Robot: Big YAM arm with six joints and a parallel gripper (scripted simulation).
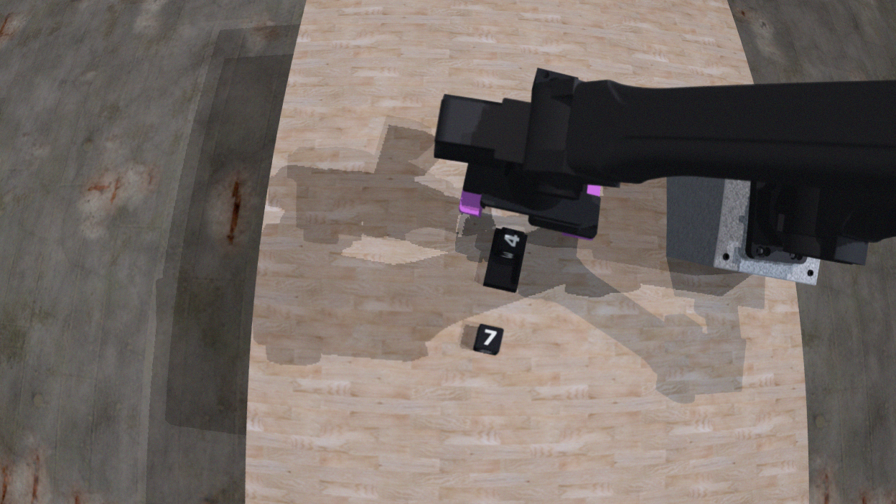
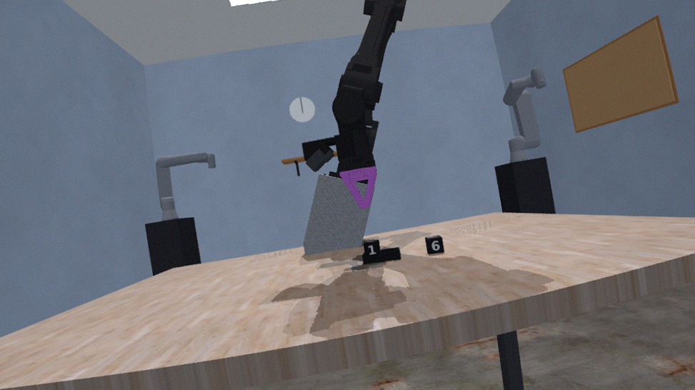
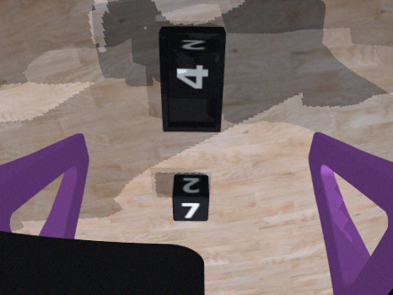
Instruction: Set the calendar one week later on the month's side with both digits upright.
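My hand is 120 mm to the right of the black cube, 100 mm above it and 20 mm short of it. From my hand the other things lie so: black tray 110 mm below, 20 mm to the left.
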